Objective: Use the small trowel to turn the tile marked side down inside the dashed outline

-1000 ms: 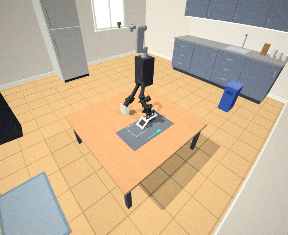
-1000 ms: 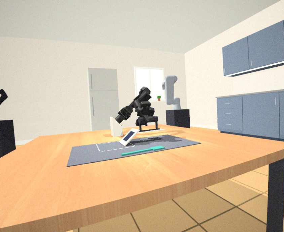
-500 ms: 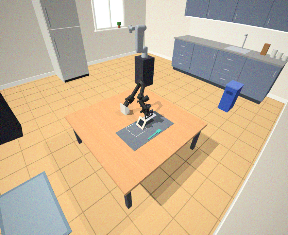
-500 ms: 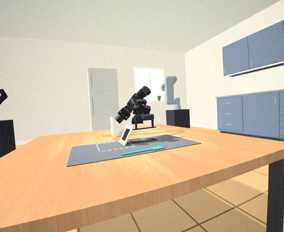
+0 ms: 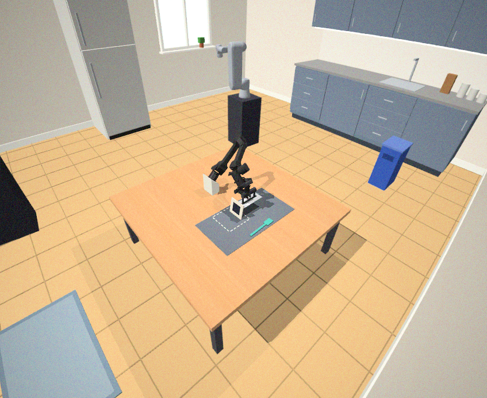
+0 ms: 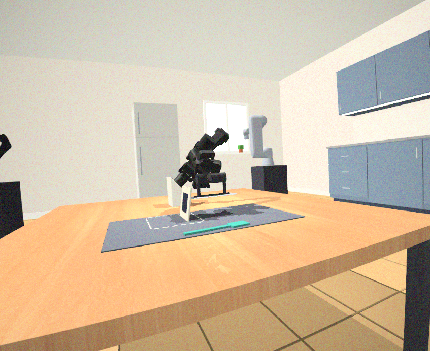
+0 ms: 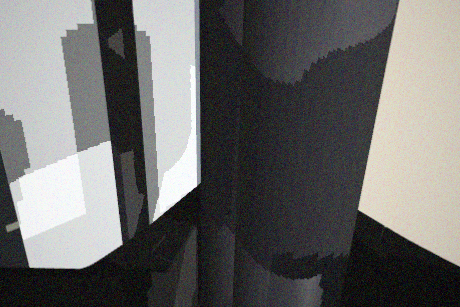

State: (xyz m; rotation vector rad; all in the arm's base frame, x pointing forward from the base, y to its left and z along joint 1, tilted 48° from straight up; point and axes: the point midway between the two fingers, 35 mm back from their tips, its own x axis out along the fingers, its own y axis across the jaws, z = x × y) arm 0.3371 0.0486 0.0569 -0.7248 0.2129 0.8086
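Right now my gripper tip is 2 cm past the tile, 9 cm to the left of it and 6 cm above it. Round my gripper tip: teal tool: 17 cm ahead, 1 cm to the right, 12 cm below; trowel: 2 cm behind, 1 cm to the right, 1 cm below; grey mat: 4 cm ahead, 5 cm to the right, 14 cm below.
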